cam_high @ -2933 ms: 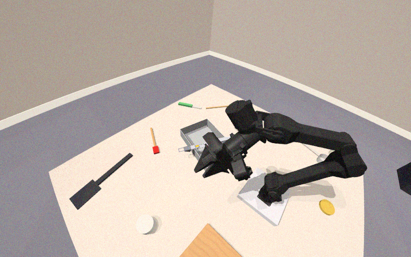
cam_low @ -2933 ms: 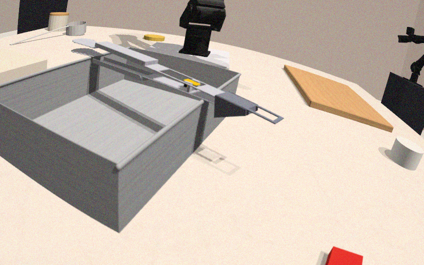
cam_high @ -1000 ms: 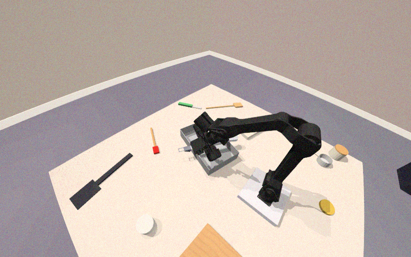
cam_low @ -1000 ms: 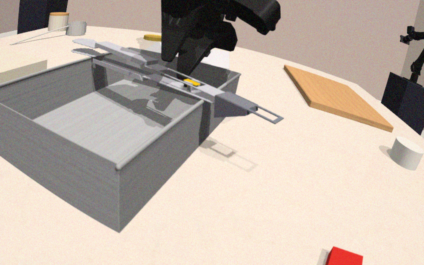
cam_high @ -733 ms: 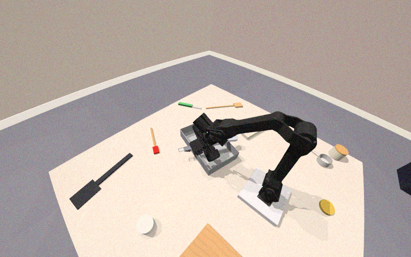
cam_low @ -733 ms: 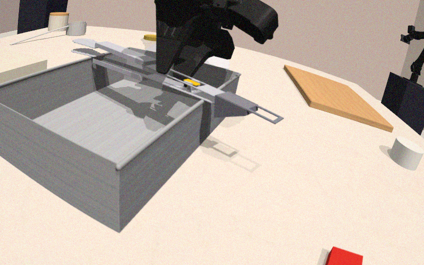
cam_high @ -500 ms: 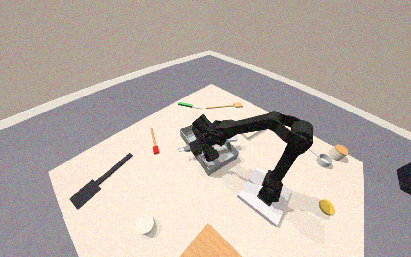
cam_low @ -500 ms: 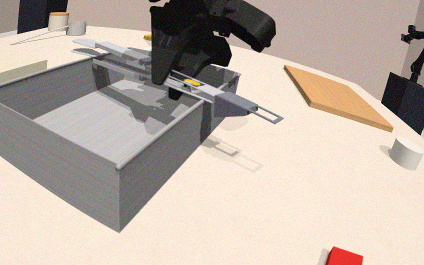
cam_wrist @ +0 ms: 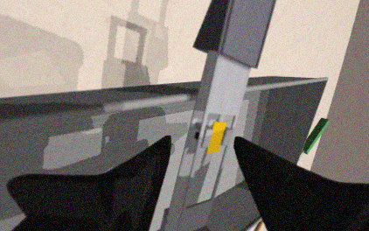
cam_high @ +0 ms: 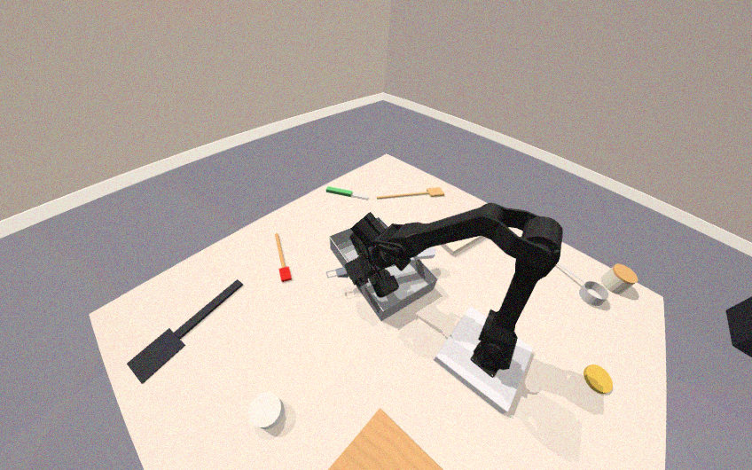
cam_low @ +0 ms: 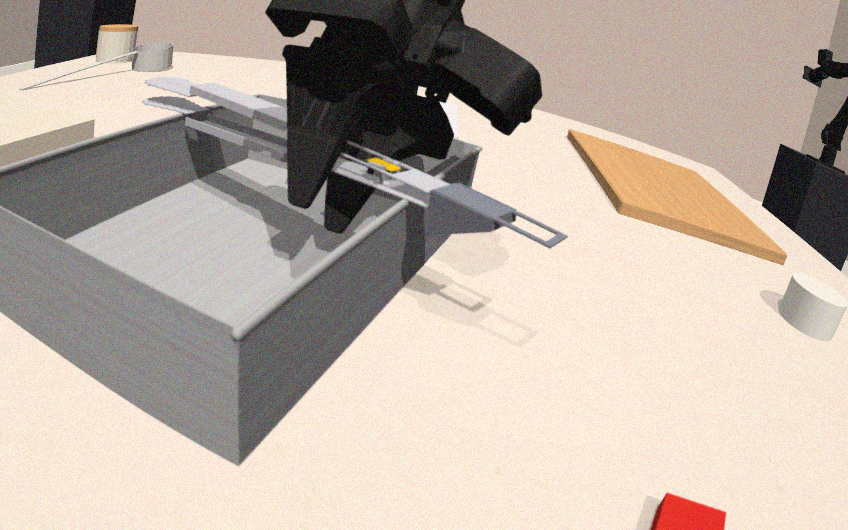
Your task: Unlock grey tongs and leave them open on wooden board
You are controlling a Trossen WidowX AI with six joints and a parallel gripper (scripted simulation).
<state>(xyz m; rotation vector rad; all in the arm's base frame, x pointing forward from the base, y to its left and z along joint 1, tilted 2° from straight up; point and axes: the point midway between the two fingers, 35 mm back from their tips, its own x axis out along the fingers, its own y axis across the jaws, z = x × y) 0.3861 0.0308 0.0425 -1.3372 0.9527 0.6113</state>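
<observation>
Right now the grey roasting tin is 50 mm to the right of my gripper tip, 20 mm behind it and 10 mm below it. Also, from my gripper tip: red-headed spatula (200 mm ahead, 160 mm to the left, 30 mm below); then yellow lock piece (30 mm to the left, 30 mm above, 10 mm behind); then pale block (370 mm to the right, 110 mm behind, 20 mm below).
</observation>
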